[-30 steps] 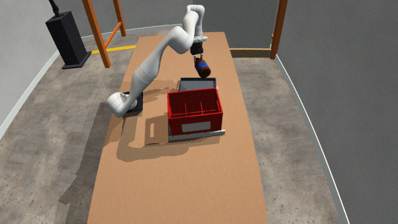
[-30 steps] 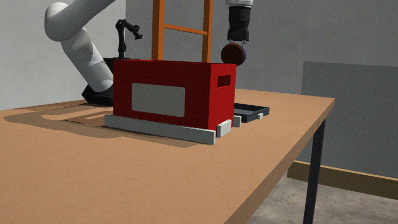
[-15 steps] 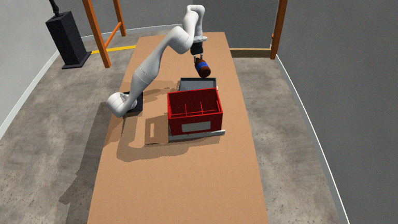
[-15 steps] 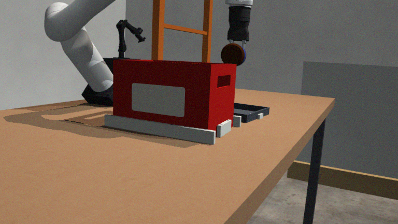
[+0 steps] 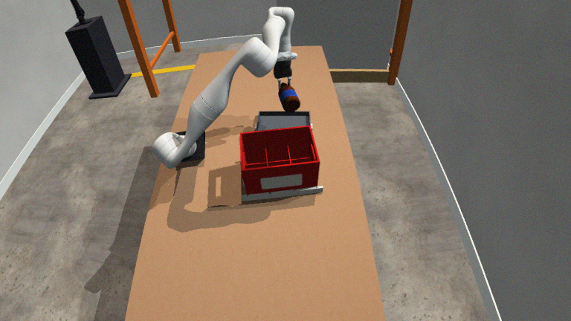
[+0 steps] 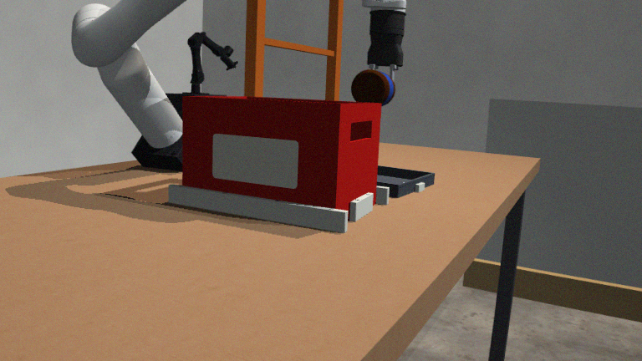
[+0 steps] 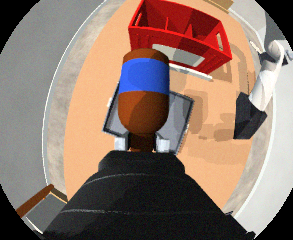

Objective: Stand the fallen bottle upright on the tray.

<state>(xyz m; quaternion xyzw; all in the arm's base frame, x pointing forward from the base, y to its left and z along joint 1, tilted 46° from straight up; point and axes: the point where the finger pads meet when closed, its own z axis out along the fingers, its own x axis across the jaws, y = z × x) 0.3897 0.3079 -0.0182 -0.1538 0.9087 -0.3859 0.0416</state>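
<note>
Now: hand 1 cm short of the brown bottle, 5 cm to the left of it and 1 cm above it. Also, from my hand: dark grey tray (1 cm behind, 5 cm to the right, 19 cm below); red crate (2 cm behind, 32 cm to the right, 12 cm below).
</note>
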